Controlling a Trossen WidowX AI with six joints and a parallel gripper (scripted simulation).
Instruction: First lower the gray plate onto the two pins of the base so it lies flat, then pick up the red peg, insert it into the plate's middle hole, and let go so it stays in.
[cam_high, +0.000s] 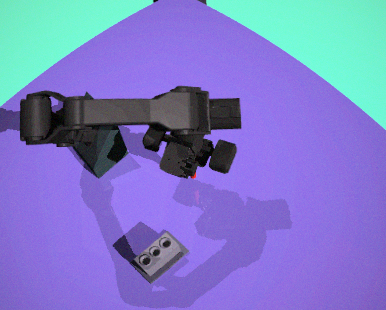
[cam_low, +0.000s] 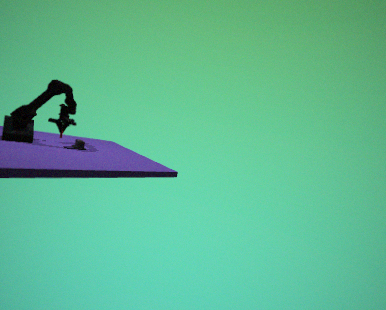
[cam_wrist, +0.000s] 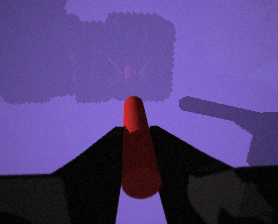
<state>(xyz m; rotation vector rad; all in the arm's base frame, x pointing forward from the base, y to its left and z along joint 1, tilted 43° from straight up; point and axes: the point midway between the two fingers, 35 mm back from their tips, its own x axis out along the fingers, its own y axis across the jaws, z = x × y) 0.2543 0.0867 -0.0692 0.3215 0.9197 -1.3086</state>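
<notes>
Right now the gray plate is 80 mm ahead of my gripper tip, 190 mm to the right of it and 30 mm below it. The rest, counted from my gripper tip: base: 80 mm ahead, 190 mm to the right, 70 mm below; red peg: right at my gripper tip.
</notes>
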